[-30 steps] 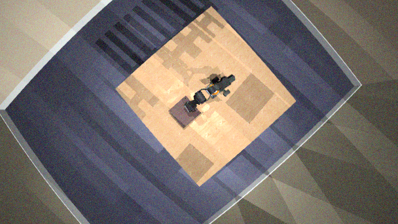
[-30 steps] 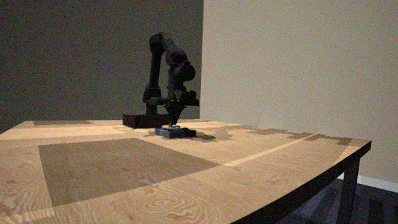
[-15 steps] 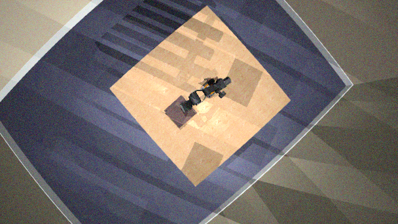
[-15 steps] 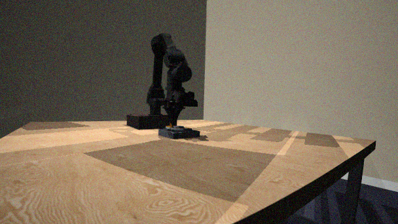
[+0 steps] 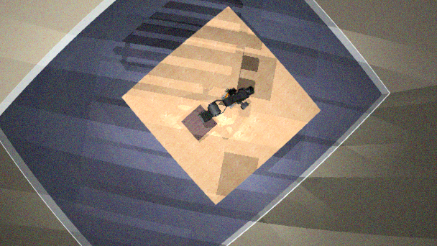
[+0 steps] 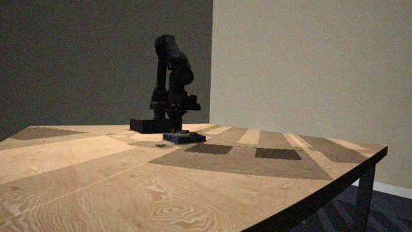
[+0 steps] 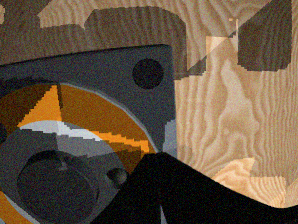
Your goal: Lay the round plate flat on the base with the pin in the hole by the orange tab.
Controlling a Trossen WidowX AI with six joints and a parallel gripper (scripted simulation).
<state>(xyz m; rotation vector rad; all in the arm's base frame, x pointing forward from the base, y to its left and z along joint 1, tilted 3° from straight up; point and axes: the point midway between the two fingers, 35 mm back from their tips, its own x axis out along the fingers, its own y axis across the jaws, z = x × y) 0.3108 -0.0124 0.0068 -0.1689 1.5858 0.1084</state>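
Now: gripper tip 4 cm to the right of the base block, 3 cm past it and 2 cm above it.
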